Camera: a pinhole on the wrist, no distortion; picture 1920 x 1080 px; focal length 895.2 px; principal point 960.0 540.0 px. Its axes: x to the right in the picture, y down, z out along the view. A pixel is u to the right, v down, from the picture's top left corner.
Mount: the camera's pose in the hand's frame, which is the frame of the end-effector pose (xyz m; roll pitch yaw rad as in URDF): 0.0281 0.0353 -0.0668 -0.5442 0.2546 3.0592
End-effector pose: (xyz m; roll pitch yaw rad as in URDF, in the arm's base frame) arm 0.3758 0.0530 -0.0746 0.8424 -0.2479 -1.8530
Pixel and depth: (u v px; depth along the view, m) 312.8 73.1 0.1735
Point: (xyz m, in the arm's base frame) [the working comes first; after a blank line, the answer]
In the camera's frame: -0.1254 -0.0905 0.1735

0.2576 0.0167 0.0612
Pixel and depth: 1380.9 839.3 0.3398
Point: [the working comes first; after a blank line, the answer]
In the camera's frame: 0.1598 0.1136 0.3398

0.2014 0.2903 -0.2083
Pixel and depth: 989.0 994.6 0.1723
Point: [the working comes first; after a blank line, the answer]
In the camera's frame: 0.0056 0.0875 0.1723

0.2729 0.0806 -0.1498
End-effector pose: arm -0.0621 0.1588 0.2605 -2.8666 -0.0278 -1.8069
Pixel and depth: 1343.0 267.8 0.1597
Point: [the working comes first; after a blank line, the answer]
In the camera's frame: 0.0683 -0.0486 0.1597

-0.0272 0.2325 0.1876
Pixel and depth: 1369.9 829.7 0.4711
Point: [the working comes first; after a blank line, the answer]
In the camera's frame: 0.2157 0.1525 0.4711

0.3501 0.3571 0.1523
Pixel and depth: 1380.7 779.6 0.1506
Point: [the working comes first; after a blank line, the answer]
In the camera's frame: 0.0708 0.0403 0.1506

0.0255 0.2164 0.2580
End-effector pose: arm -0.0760 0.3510 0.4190 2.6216 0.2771 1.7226
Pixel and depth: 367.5 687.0 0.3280
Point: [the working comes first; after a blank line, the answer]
In the camera's frame: -0.2171 0.0539 0.3280

-0.1369 0.4115 0.0905
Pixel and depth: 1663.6 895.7 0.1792
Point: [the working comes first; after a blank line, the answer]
In the camera's frame: 0.1408 0.0712 0.1792

-0.1360 0.1794 0.4014
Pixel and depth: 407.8 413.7 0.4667
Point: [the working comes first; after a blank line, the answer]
In the camera's frame: -0.2879 -0.0658 0.4667

-0.0151 0.4126 -0.0636
